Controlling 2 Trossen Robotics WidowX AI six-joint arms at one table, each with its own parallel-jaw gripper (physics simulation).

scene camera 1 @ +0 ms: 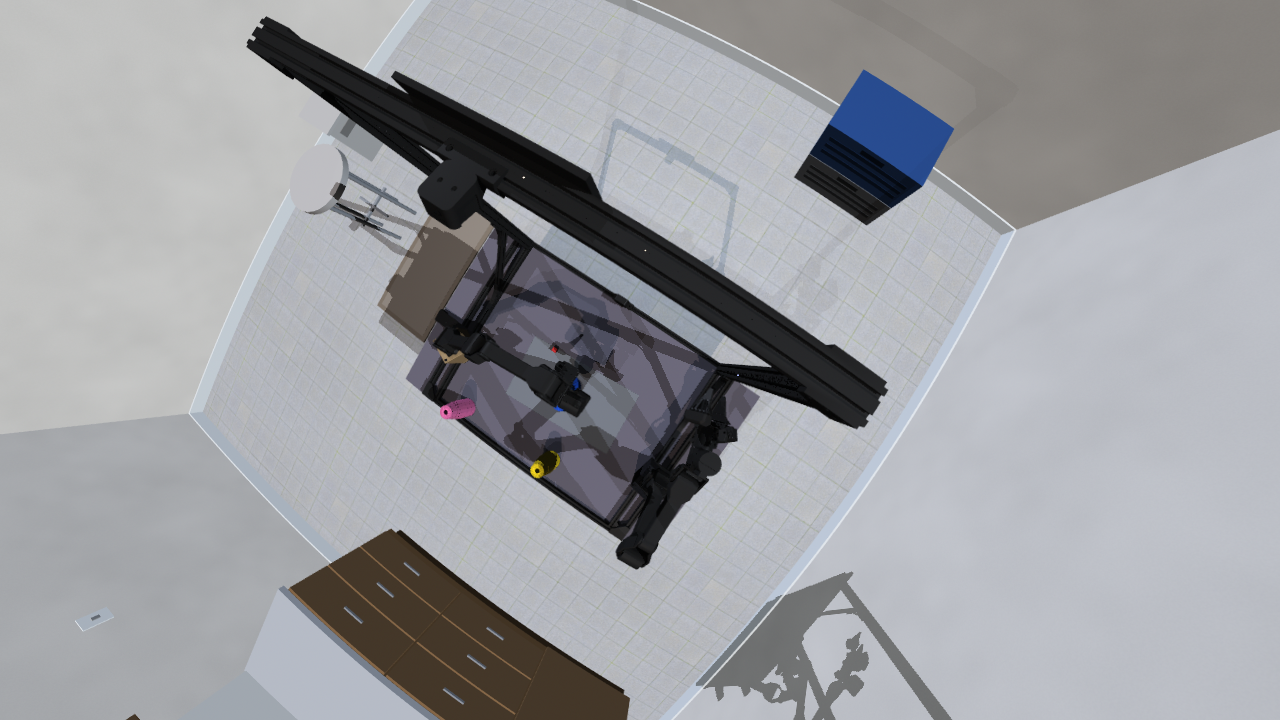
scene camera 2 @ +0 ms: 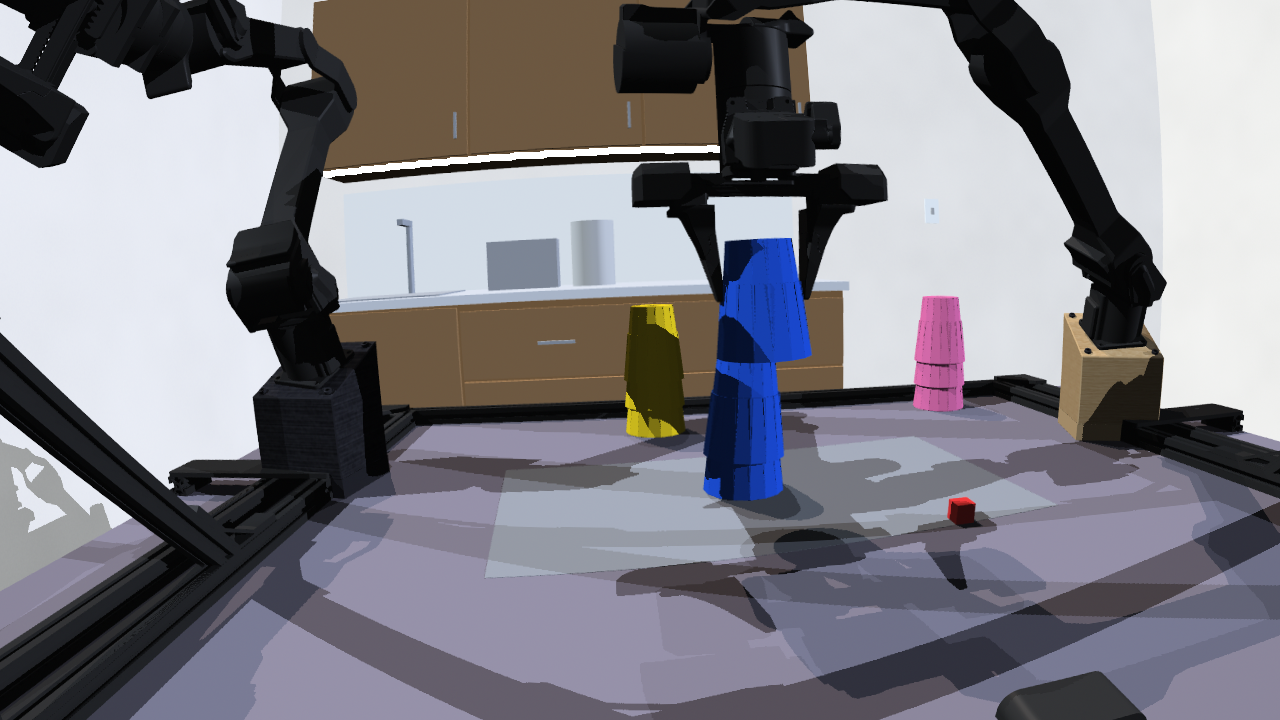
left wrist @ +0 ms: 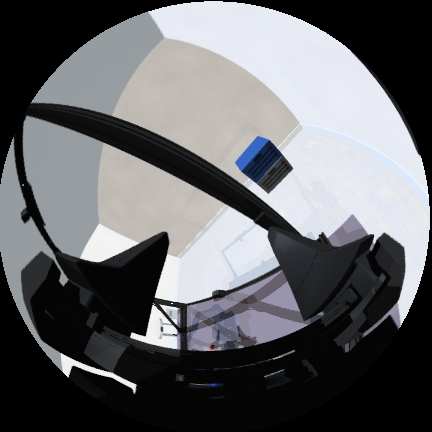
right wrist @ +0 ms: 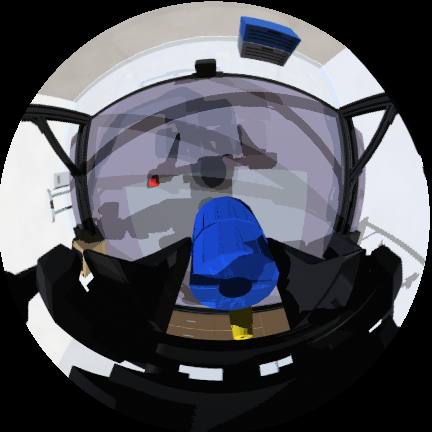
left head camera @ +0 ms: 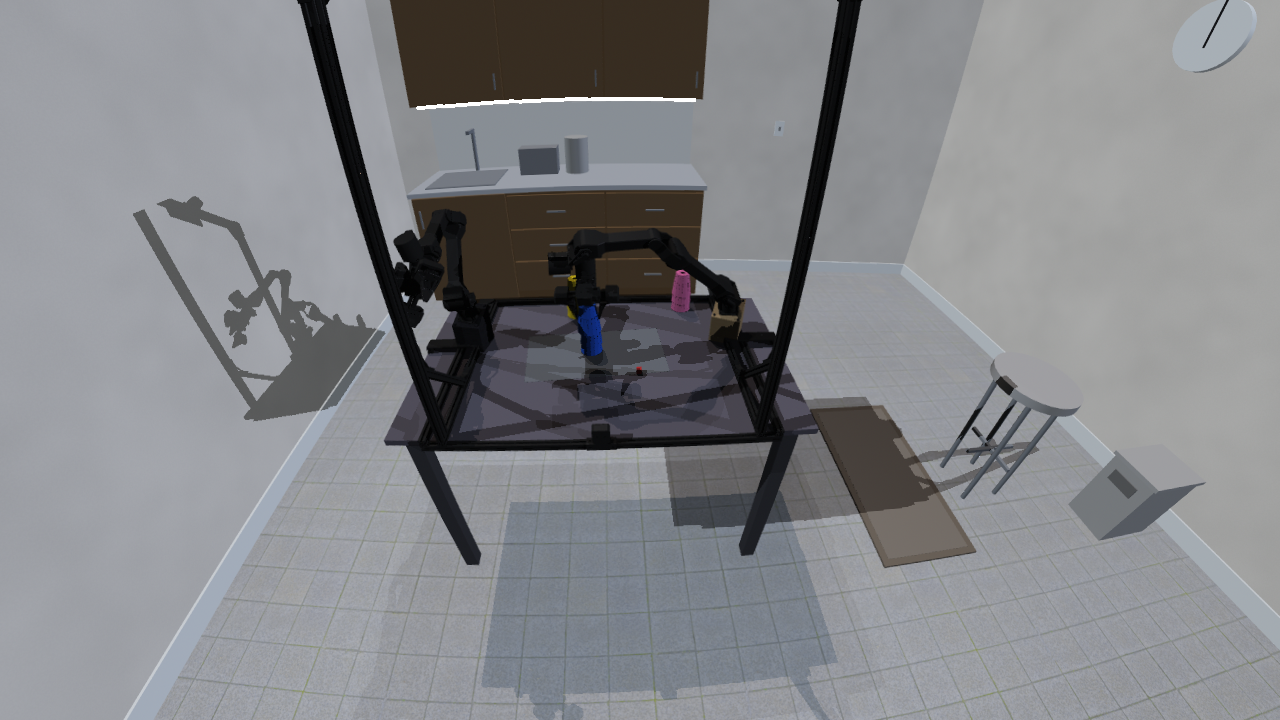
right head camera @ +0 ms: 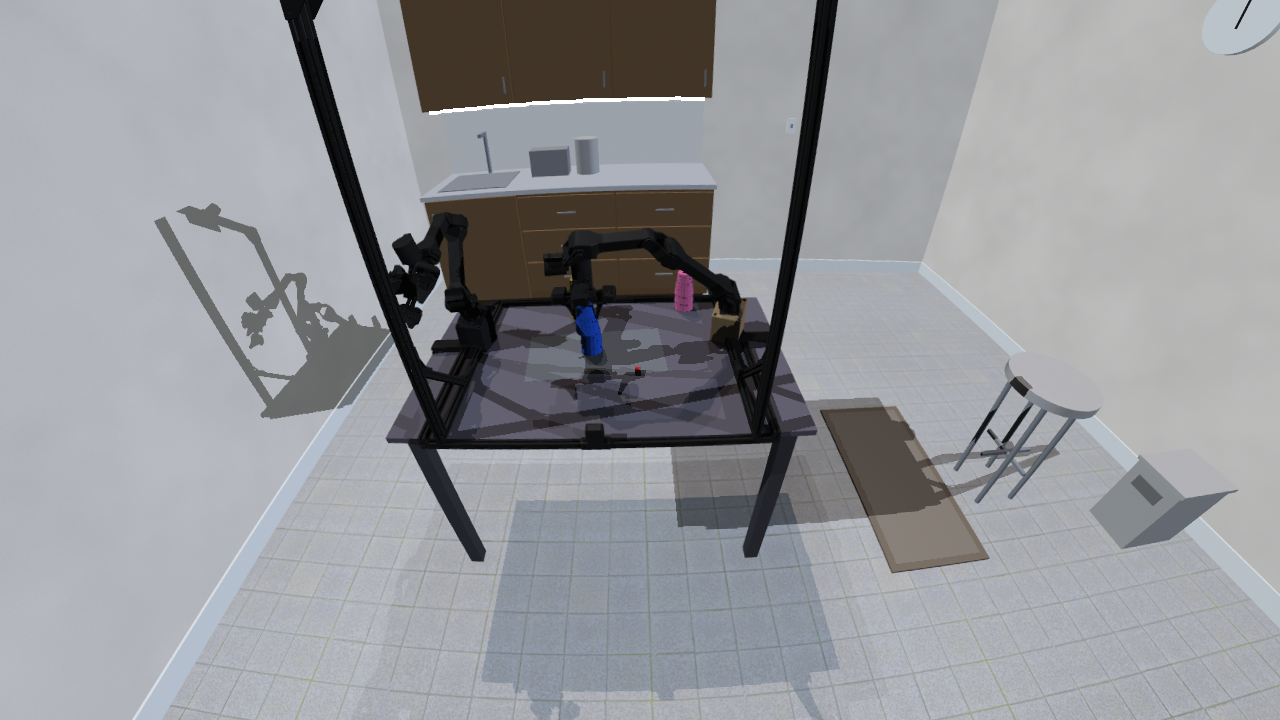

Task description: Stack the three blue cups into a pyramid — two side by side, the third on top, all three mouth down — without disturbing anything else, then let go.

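Pixels of known places: left gripper, fingertip midpoint: (scene camera 1: 718,392) (left wrist: 219,234) (left head camera: 419,314) (right head camera: 415,315); right gripper, fingertip midpoint: (scene camera 2: 762,300) (right wrist: 228,242) (left head camera: 588,318) (right head camera: 586,319); left arm's base, origin of the base link: (scene camera 1: 650,485) (scene camera 2: 314,368) (left head camera: 469,314) (right head camera: 472,315); right arm's base, origin of the base link: (scene camera 1: 450,345) (scene camera 2: 1111,333) (left head camera: 728,307) (right head camera: 729,307).
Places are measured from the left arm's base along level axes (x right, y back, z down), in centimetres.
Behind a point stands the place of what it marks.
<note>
My right gripper (scene camera 2: 763,299) {x -1.6, y -43.2, z -5.3 cm} (right wrist: 228,242) {x -1.6, y -43.2, z -5.3 cm} is shut on one blue cup (scene camera 2: 766,324) {x 1.3, y -43.8, z -3.8 cm} (right wrist: 227,235) {x 0.4, y -44.3, z -8.5 cm}, mouth down and slightly tilted. In scene camera 2 its rim shows right at the top of the other two blue cups (scene camera 2: 744,429) {x -5.8, y -41.0, z 5.5 cm}, which stand nested mouth down on the table (scene camera 2: 572,626) {x 17.7, y -35.0, z 11.8 cm}; I cannot tell whether it touches them. In the left head camera the lower cups (left head camera: 591,345) {x -5.8, y -41.8, z 7.6 cm} show below the held one. In scene camera 1 the right arm mostly covers the blue cups. My left gripper (left wrist: 219,234) {x 35.8, y -16.0, z -23.7 cm} is open and empty, raised at the table's left side in the left head camera.
A yellow cup stack (scene camera 2: 653,385) (scene camera 1: 543,464) stands behind the blue cups. A pink cup stack (scene camera 2: 939,353) {x -42.4, y -62.2, z 3.9 cm} (left head camera: 681,291) {x -42.6, y -63.3, z 2.8 cm} stands at the back right in scene camera 2. A small red cube (scene camera 2: 961,511) {x -1.3, y -59.0, z 10.7 cm} (right wrist: 153,182) {x -2.2, y -58.8, z 10.2 cm} lies to the blue cups' right there. Black frame posts (left head camera: 810,214) {x 15.2, y -98.0, z -49.7 cm} stand around the table.
</note>
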